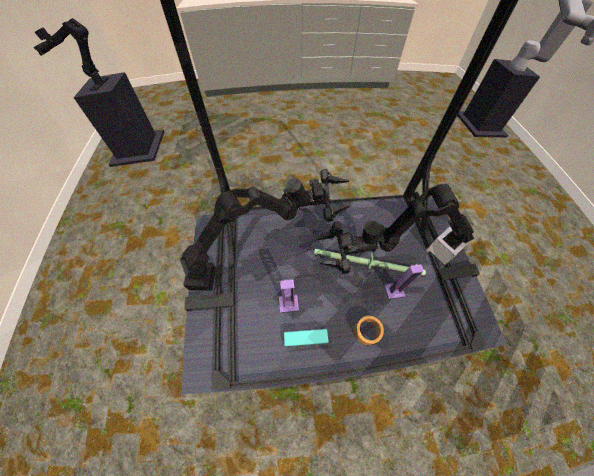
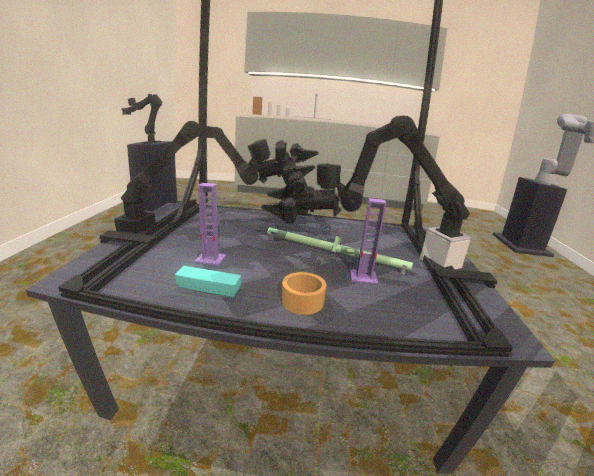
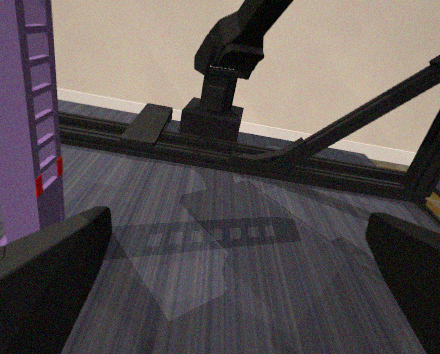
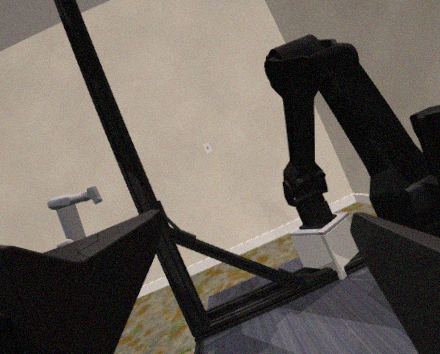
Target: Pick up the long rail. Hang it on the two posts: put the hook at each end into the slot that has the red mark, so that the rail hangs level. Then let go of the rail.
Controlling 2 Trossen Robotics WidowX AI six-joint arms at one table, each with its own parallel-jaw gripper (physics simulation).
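Pixels of known places: left gripper, fingertip midpoint: (image 1: pixel 317 250) (image 2: pixel 264 200) (image 3: pixel 240 221); right gripper, fingertip midpoint: (image 1: pixel 350 192) (image 2: pixel 316 159) (image 4: pixel 256 220); left arm's base, link origin: (image 1: pixel 452 240) (image 2: pixel 449 232) (image 4: pixel 318 222); right arm's base, link origin: (image 1: pixel 197 273) (image 2: pixel 134 215) (image 3: pixel 215 108).
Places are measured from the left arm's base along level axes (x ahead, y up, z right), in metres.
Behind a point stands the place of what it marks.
Note:
The long green rail (image 1: pixel 395 267) {x 0.245, y -0.074, z 0.075 m} (image 2: pixel 305 240) {x 0.381, y -0.080, z 0.222 m} lies slanted on the table, passing behind the right-hand purple post (image 1: pixel 411 277) {x 0.290, y 0.027, z 0.003 m} (image 2: pixel 367 265) {x 0.295, y -0.073, z 0.015 m}. The left-hand purple post (image 1: pixel 288 295) {x 0.667, y -0.040, z 0.229 m} (image 2: pixel 210 248) {x 0.671, y -0.076, z 0.228 m} (image 3: pixel 15 150) {x 0.655, y -0.005, z 0.212 m} stands upright. Red marks (image 2: pixel 214 238) {x 0.663, y -0.034, z 0.199 m} (image 3: pixel 39 186) {x 0.653, y -0.033, z 0.223 m} sit low on the left-hand post, and more red marks (image 2: pixel 375 256) {x 0.296, y -0.034, z -0.010 m} are low on the right-hand one. My left gripper (image 1: pixel 321 249) {x 0.499, y 0.038, z 0.281 m} (image 2: pixel 267 200) {x 0.499, y 0.038, z 0.281 m} (image 3: pixel 240 221) {x 0.499, y 0.038, z 0.281 m} is open and empty, above the rail's left part. My right gripper (image 1: pixel 347 195) {x 0.299, y 0.150, z 0.356 m} (image 2: pixel 315 160) {x 0.299, y 0.150, z 0.356 m} (image 4: pixel 256 220) {x 0.299, y 0.150, z 0.356 m} is open and empty, higher and farther back, close to the left gripper.
A teal block (image 1: pixel 306 337) {x 0.699, y -0.071, z 0.076 m} (image 2: pixel 207 281) {x 0.703, y -0.074, z 0.053 m} lies in front of the left-hand post. An orange ring (image 1: pixel 359 334) {x 0.548, y -0.057, z -0.027 m} (image 2: pixel 303 303) {x 0.526, y -0.077, z -0.081 m} stands near the front middle. A white box (image 1: pixel 444 252) {x 0.050, y -0.031, z -0.012 m} (image 2: pixel 445 250) {x 0.050, y -0.036, z -0.039 m} (image 4: pixel 320 250) {x 0.023, y -0.041, z 0.050 m} is at the left arm's base. Black frame bars run along the table edges.

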